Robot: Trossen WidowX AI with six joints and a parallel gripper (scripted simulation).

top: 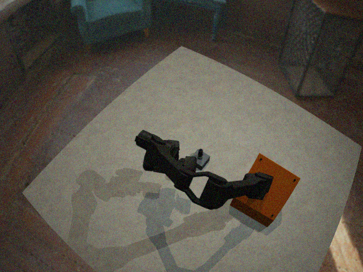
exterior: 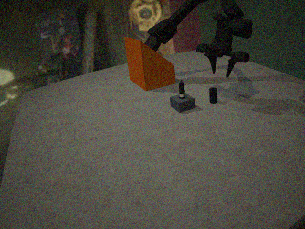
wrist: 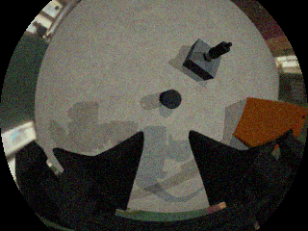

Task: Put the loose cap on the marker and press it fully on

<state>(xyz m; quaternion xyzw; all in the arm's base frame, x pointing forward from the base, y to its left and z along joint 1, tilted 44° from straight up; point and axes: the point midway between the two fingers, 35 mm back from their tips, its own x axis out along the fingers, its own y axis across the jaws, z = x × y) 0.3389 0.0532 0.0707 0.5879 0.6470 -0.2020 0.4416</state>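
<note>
Right now my gripper tip is 70 mm above the dark cap and 40 mm to the left of it. From my gripper tip the other things lie so: grey holder block 150 mm to the right, 70 mm below, 50 mm behind.
</note>
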